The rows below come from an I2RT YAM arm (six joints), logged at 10 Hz.
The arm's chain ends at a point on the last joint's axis. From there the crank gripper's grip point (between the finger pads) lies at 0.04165 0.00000 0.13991 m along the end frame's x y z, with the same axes.
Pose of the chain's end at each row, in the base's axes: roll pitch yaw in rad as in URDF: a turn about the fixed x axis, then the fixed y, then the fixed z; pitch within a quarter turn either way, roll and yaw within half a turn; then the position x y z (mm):
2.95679 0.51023 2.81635 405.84 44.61 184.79
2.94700 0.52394 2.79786 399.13 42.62 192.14
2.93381 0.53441 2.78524 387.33 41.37 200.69
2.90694 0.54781 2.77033 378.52 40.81 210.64
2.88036 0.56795 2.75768 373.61 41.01 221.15
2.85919 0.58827 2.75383 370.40 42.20 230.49
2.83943 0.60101 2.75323 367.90 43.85 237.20
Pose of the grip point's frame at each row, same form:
2.95679 0.51023 2.81635 443.26 59.12 44.44
2.94700 0.52394 2.79786 438.95 57.10 52.45
2.93381 0.53441 2.78524 429.16 56.60 61.66
2.90694 0.54781 2.77033 423.23 58.31 72.78
2.88036 0.56795 2.75768 422.00 60.43 84.80
2.85919 0.58827 2.75383 422.09 63.20 95.60
2.83943 0.60101 2.75323 421.78 66.79 103.48

